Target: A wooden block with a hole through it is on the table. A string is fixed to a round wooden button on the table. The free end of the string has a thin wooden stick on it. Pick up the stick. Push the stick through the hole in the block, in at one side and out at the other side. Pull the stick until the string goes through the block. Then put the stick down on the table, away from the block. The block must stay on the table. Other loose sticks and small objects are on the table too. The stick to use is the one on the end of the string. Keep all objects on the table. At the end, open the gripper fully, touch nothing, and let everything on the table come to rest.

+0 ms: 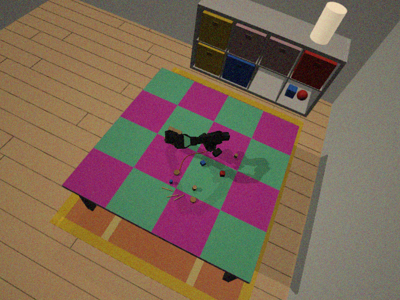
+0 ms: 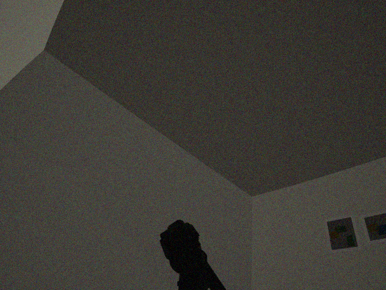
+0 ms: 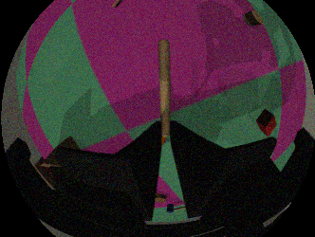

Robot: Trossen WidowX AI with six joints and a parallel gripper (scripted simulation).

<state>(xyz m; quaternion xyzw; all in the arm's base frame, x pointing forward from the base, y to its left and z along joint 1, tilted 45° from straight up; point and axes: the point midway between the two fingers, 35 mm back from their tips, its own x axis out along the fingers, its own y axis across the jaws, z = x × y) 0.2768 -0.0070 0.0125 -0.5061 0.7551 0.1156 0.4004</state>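
Now: the blue cube 8 cm to the right of my gripper tip and 4 cm below it. The rest, counted from my gripper tip: thin wooden stick: 1 cm to the left, 1 cm ahead; round wooden button: 22 cm to the right, 14 cm behind, 5 cm below; red cube: 15 cm ahead, 11 cm to the right, 4 cm below.
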